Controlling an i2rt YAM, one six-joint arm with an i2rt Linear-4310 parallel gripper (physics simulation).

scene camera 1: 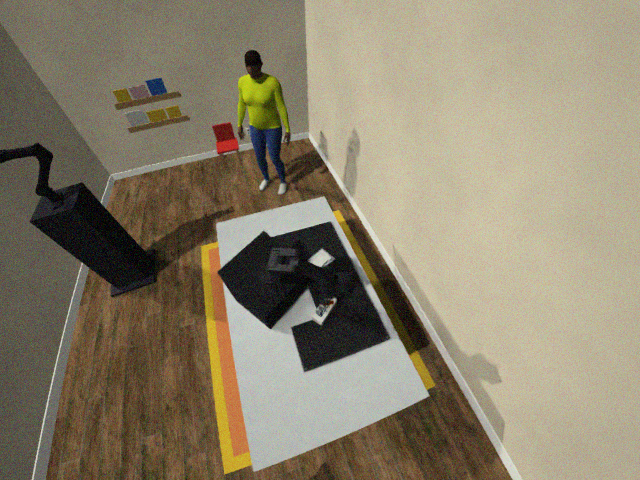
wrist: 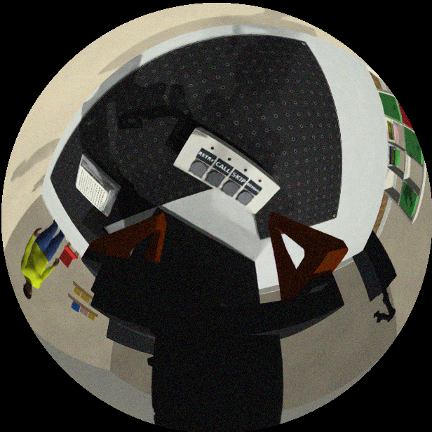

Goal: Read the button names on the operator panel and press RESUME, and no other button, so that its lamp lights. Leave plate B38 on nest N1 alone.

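Frame: origin at the arm's base, x left, y ahead, z down, level; millimetres.
Seen in the pictures: gripper, between the fingertips: (scene camera 1: 325, 296); arm's base, origin of its link: (scene camera 1: 266, 278).
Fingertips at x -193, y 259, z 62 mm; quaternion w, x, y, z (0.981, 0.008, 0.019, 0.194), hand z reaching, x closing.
Pixels of each thing's top centre, then the offset from my fingertips to it. Level surfaces: height alone.
- white operator panel, centre of its top: (scene camera 1: 324, 307) dx -12, dy -9, dz +113 mm
- white plate with many wells, centre of its top: (scene camera 1: 320, 259) dx +317, dy +107, dz +143 mm
- dark board, height of its surface: dz +169 mm
- white table, height of its surface: dz +181 mm
The white operator panel (scene camera 1: 320, 315) (wrist: 186, 156) lies on the dark perforated board. In the wrist view its round grey buttons are RETRY (wrist: 198, 167), CALL (wrist: 214, 176), SKIP (wrist: 230, 186) and, at the right end, one with smaller lettering that appears to read RESUME (wrist: 245, 196). The small lamp dots above them all look dark. My gripper (scene camera 1: 329, 301) (wrist: 217, 217) is open and empty, its orange fingers apart above the panel's near side. A white plate with many wells (scene camera 1: 321, 257) (wrist: 93, 189) sits in a grey nest at the left in the wrist view; no markings are legible.
The dark board (scene camera 1: 341, 341) (wrist: 280, 85) lies on the white table (scene camera 1: 330, 413) (wrist: 357, 125). A large black block (scene camera 1: 268, 304) stands beside the panel under the arm. A person in yellow (scene camera 1: 262, 100) (wrist: 34, 260) stands beyond the table. Another black arm stands on a pedestal (scene camera 1: 98, 242) at the left.
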